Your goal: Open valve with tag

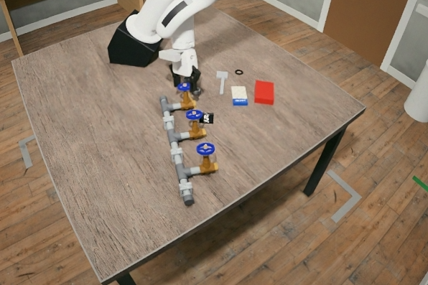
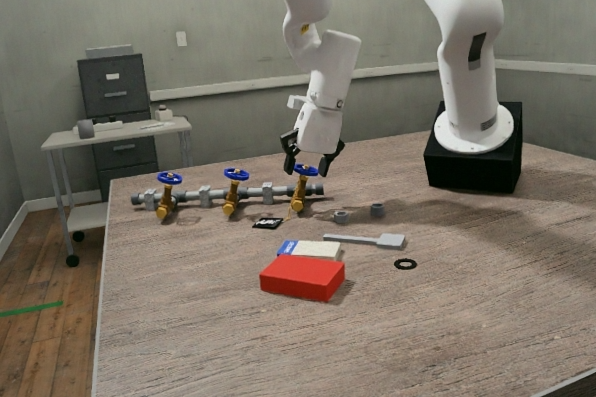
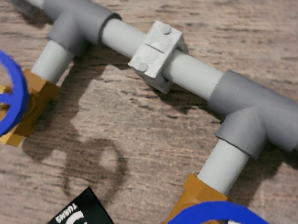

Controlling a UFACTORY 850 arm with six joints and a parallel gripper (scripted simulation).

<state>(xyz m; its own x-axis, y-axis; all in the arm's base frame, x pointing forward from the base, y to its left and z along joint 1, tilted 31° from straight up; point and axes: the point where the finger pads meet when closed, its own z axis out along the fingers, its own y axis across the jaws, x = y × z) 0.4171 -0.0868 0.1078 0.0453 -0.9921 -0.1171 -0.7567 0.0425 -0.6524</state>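
My gripper is now 90 mm to the right of the grey hex nut, 90 mm above it and 50 mm past it. From my hand the other things lie so: grey cap 130 mm behind, 100 mm below, 90 mm to the left; then grey t-shaped tool 230 mm to the left, 100 mm below, 50 mm behind; then black tag 100 mm below, 100 mm ahead, 40 mm to the left.
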